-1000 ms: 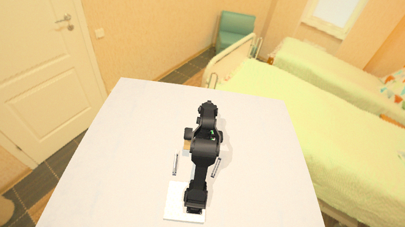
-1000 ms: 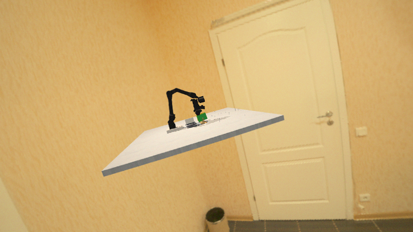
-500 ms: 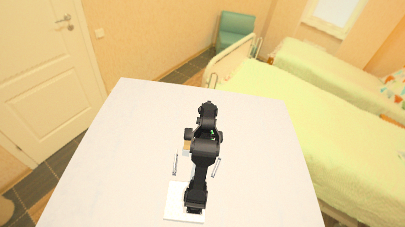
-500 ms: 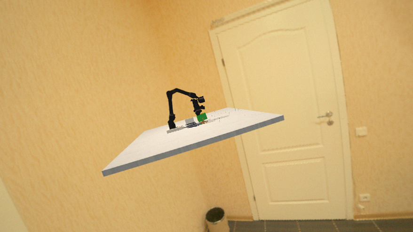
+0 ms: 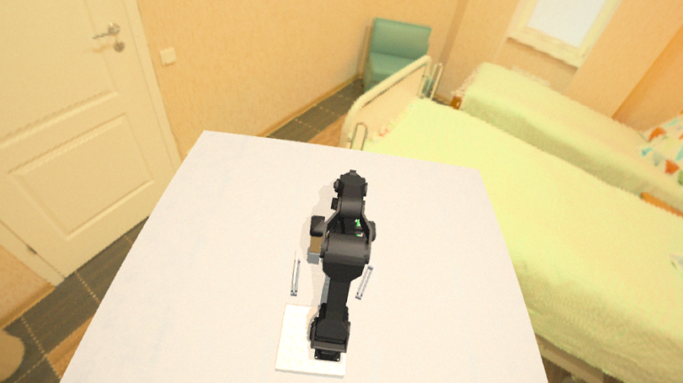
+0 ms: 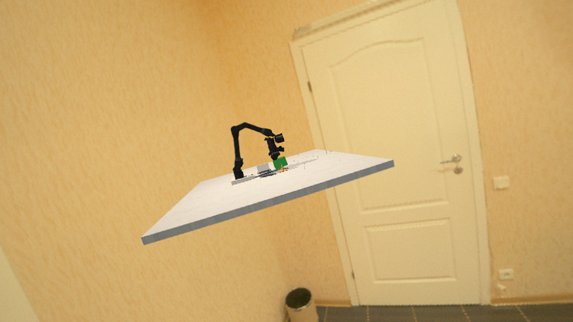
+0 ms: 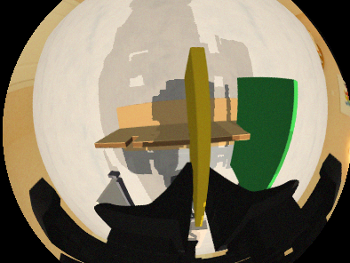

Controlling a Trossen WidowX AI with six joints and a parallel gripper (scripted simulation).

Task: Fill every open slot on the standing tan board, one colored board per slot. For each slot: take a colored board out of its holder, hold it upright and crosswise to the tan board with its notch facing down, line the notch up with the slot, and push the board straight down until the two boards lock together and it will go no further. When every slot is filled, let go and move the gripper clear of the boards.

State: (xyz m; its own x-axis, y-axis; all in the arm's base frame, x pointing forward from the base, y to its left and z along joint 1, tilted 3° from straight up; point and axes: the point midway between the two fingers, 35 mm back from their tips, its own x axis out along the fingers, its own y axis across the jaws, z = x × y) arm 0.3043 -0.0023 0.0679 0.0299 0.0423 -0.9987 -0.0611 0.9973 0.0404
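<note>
My gripper tip is 2 cm short of the yellow board. The rest, counted from my gripper tip: tan board: 3 cm below, 2 cm ahead; green board: 5 cm to the right, 3 cm ahead.
</note>
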